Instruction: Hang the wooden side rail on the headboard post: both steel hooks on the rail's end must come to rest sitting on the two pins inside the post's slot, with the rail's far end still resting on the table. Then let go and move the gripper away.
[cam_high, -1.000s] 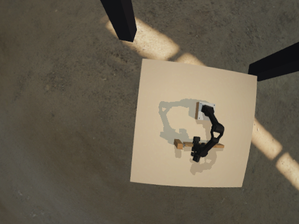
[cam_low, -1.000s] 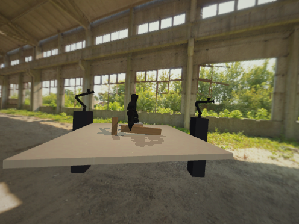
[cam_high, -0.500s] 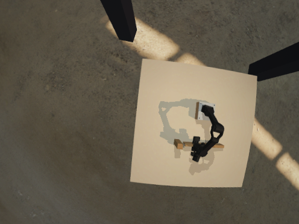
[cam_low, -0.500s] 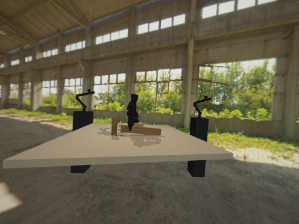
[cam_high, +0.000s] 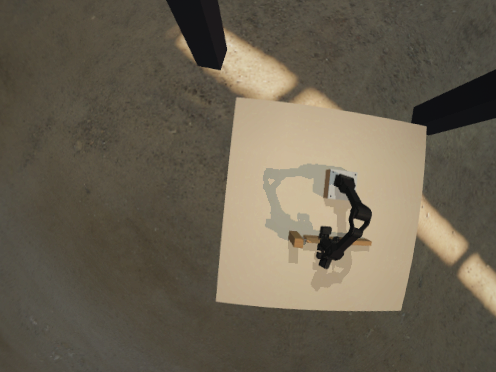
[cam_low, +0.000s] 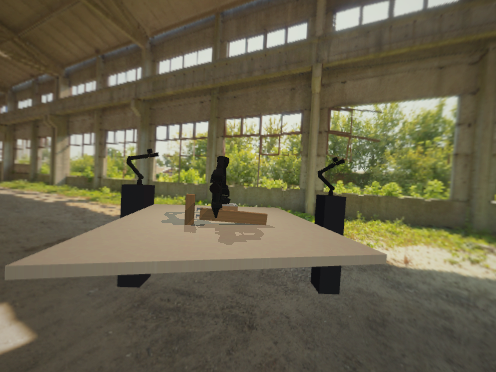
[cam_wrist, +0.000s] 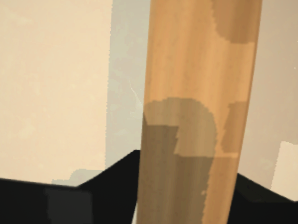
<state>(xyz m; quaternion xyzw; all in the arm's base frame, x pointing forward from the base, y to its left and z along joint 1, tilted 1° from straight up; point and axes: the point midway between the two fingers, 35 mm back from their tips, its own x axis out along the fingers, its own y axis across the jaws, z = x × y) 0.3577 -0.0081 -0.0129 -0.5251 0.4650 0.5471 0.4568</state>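
The headboard post is 20 mm ahead of my gripper tip, 150 mm to the right of it and 40 mm above it.
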